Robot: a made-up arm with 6 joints. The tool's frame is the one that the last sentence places. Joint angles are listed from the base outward.
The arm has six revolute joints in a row. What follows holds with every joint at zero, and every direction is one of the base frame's.
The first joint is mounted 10 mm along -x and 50 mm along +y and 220 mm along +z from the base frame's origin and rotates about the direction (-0.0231, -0.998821, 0.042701).
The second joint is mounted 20 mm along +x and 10 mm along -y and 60 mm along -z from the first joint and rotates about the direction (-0.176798, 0.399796, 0.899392).
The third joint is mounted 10 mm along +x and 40 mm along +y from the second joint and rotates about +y.
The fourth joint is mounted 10 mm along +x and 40 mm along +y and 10 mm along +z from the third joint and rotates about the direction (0.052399, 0.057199, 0.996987).
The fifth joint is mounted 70 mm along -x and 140 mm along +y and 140 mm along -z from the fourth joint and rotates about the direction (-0.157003, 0.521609, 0.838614).
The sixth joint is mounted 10 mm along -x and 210 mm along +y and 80 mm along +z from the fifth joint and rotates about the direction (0.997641, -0.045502, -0.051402).
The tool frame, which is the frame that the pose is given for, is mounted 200 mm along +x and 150 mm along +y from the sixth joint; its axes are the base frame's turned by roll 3.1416, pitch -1.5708 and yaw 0 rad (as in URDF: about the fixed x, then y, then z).
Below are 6 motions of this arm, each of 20 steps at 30 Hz.
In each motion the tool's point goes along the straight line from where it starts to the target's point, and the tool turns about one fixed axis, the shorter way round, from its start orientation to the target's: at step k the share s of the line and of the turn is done. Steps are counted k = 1, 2, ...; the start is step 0. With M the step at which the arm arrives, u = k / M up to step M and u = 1 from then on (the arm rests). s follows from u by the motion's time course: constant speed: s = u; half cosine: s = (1 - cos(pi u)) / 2; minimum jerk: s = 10 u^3 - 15 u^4 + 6 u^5.
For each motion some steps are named. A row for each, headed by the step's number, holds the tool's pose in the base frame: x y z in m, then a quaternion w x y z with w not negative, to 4 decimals.
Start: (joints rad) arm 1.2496 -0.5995 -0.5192 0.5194 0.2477 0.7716
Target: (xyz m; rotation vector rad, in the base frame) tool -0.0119 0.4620 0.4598 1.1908 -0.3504 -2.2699
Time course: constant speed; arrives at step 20
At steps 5, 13, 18, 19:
5: 0.0563 0.5610 0.3720 0.2698 0.1743 -0.1237 -0.9389
13: 0.0199 0.5082 0.4188 0.2747 0.3206 -0.1285 -0.8974
18: -0.0028 0.4752 0.4481 0.2745 0.4085 -0.1300 -0.8607
19: -0.0074 0.4686 0.4539 0.2741 0.4257 -0.1302 -0.8525

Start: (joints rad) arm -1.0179 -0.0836 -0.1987 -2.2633 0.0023 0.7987
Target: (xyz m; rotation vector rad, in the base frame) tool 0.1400 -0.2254 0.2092 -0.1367 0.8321 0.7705
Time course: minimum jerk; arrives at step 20
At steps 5, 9, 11, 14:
5: 0.1855 -0.2740 0.0699 0.7864 0.1451 -0.3282 0.5027
9: 0.1701 -0.2576 0.1170 0.8649 0.0779 -0.0842 0.4886
11: 0.1606 -0.2475 0.1460 0.8831 0.0336 0.0697 0.4627
14: 0.1483 -0.2342 0.1839 0.8714 -0.0256 0.2676 0.4103

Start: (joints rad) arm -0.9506 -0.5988 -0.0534 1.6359 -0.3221 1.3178
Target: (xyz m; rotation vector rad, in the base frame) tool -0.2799 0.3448 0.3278 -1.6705 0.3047 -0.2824
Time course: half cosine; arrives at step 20
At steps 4, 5, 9, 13, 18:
4: -0.0578 0.3496 0.3838 0.5641 -0.6828 0.4450 -0.1324
5: -0.0703 0.3493 0.3807 0.5708 -0.6879 0.4285 -0.1324
9: -0.1379 0.3479 0.3636 0.6034 -0.7109 0.3367 -0.1312
13: -0.2129 0.3462 0.3447 0.6325 -0.7281 0.2311 -0.1283
18: -0.2739 0.3449 0.3293 0.6504 -0.7355 0.1430 -0.1248

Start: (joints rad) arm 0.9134 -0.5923 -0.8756 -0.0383 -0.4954 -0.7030
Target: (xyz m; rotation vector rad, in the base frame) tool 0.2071 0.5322 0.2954 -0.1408 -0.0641 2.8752
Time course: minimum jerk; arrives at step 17
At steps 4, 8, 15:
4: 0.0762 0.3299 0.6051 0.3386 -0.1882 -0.4440 0.8080
8: 0.1274 0.4090 0.4840 0.2656 -0.1378 -0.2876 0.9098
15: 0.2052 0.5292 0.3000 0.1343 -0.0508 -0.0287 0.9892

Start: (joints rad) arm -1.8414 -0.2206 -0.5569 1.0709 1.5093 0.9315
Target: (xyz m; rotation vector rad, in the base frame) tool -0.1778 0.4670 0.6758 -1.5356 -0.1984 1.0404
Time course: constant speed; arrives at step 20
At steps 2, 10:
2: -0.2433 0.2976 0.6715 0.5946 -0.6117 -0.0952 0.5131
10: -0.2142 0.3729 0.6734 0.5955 -0.6342 -0.0909 0.4846

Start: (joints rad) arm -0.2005 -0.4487 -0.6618 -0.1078 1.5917 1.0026
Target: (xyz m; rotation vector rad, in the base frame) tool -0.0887 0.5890 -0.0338 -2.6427 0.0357 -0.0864
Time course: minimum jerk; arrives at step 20
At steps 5, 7, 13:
5: 0.1095 0.6232 0.0358 0.2992 -0.8625 0.0395 -0.4062
7: 0.0804 0.6182 0.0256 0.2942 -0.8871 0.0360 -0.3538
13: -0.0367 0.5980 -0.0155 0.2642 -0.9551 0.0204 -0.1328

